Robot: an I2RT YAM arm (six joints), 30 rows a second.
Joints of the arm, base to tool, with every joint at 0 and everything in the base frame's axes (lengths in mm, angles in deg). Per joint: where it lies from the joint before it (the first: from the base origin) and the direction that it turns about. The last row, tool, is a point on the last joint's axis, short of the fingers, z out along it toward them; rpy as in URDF.
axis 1: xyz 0 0 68 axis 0 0 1
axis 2: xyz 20 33.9 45.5 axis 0 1 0
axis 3: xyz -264 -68.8 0 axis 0 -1 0
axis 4: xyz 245 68.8 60 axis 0 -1 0
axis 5: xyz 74 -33.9 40.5 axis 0 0 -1
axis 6: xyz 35.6 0 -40.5 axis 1 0 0
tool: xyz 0 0 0 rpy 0 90 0
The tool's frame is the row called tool.
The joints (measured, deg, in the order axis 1, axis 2, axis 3, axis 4, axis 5, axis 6), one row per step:
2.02, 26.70, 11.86, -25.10, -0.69, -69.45
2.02, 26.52, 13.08, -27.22, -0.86, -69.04
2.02, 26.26, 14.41, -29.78, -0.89, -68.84
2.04, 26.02, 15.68, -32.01, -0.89, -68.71
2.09, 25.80, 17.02, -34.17, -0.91, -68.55
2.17, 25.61, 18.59, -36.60, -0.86, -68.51
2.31, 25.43, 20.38, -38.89, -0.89, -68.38
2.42, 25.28, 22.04, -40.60, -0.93, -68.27
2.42, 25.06, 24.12, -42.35, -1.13, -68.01
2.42, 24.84, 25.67, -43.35, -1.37, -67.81
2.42, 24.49, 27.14, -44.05, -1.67, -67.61
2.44, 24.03, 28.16, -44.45, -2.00, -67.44
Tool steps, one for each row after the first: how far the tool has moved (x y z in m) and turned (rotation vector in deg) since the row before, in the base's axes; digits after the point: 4 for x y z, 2 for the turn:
-0.0012, 0.0001, 0.0044, 0.40, 0.74, -0.14
-0.0019, 0.0000, 0.0045, 0.14, 0.98, -0.11
-0.0017, 0.0000, 0.0046, 0.07, 0.72, -0.07
-0.0017, 0.0001, 0.0051, 0.11, 0.61, -0.04
-0.0021, 0.0001, 0.0060, -0.03, 0.67, 0.02
-0.0020, 0.0002, 0.0074, 0.10, 0.33, 0.07
-0.0015, 0.0002, 0.0074, 0.11, -0.09, 0.06
-0.0018, 0.0000, 0.0098, 0.35, -0.53, -0.03
-0.0013, 0.0001, 0.0077, 0.34, -0.75, 0.04
-0.0014, 0.0001, 0.0079, 0.40, -1.10, 0.09
-0.0015, 0.0002, 0.0059, 0.39, -1.06, 0.16

